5 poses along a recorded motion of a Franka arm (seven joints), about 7.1 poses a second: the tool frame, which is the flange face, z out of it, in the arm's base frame.
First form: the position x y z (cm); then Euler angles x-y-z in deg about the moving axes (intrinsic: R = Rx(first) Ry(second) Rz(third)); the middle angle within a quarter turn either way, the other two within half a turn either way.
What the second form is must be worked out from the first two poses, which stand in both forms.
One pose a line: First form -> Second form
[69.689, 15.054, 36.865, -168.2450, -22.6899, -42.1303] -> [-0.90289, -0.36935, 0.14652, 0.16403, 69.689, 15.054, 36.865]
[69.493, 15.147, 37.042, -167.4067, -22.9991, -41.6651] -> [-0.90256, -0.36683, 0.14698, 0.17092, 69.493, 15.147, 37.042]
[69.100, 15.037, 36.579, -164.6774, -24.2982, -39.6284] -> [-0.90201, -0.35482, 0.15205, 0.19332, 69.100, 15.037, 36.579]
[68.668, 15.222, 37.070, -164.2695, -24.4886, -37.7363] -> [-0.90666, -0.34052, 0.15555, 0.19448, 68.668, 15.222, 37.070]
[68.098, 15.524, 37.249, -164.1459, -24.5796, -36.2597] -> [-0.91057, -0.32903, 0.15843, 0.19366, 68.098, 15.524, 37.249]
